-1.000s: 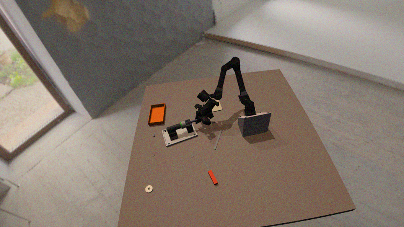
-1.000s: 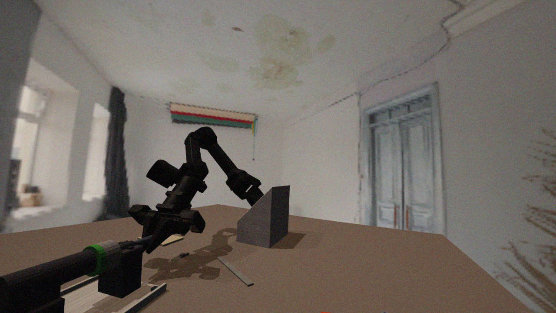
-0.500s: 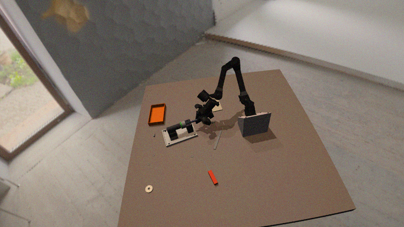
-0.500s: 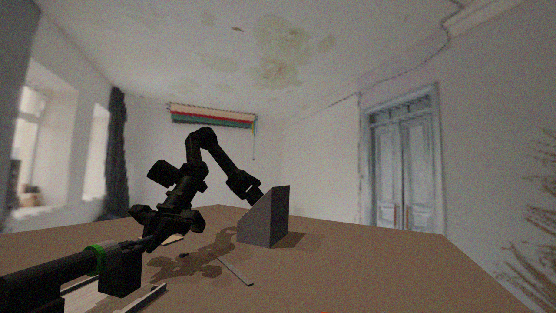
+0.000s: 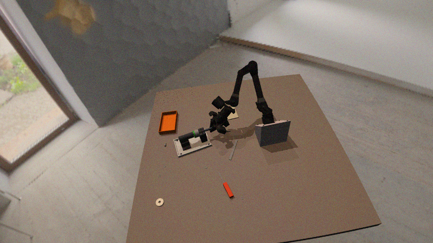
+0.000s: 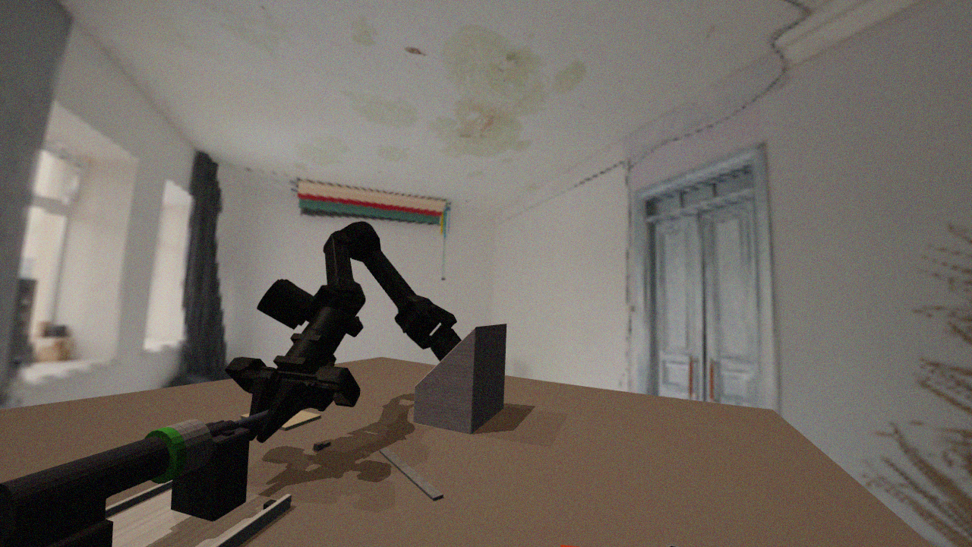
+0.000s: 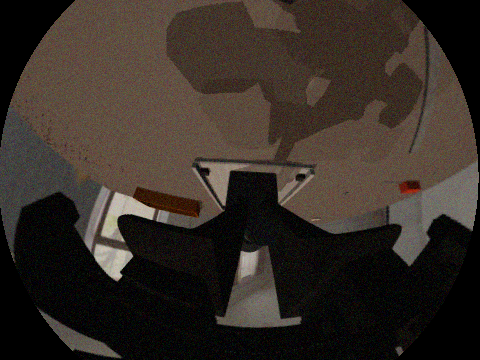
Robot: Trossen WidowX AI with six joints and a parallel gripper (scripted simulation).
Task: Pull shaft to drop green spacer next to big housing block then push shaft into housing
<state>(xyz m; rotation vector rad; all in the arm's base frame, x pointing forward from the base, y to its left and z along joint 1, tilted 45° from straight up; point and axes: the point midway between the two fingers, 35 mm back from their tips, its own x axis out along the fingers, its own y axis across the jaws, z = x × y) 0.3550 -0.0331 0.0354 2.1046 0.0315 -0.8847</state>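
The grey spacer is 8 cm ahead of my gripper tip, 3 cm to the left of it and 2 cm above it. Also, from my gripper tip: beige pad 21 cm to the right, 15 cm behind, 5 cm below; then green spacer 10 cm ahead, 3 cm to the left, 2 cm above; then grey bar 14 cm behind, 12 cm to the left, 5 cm below.
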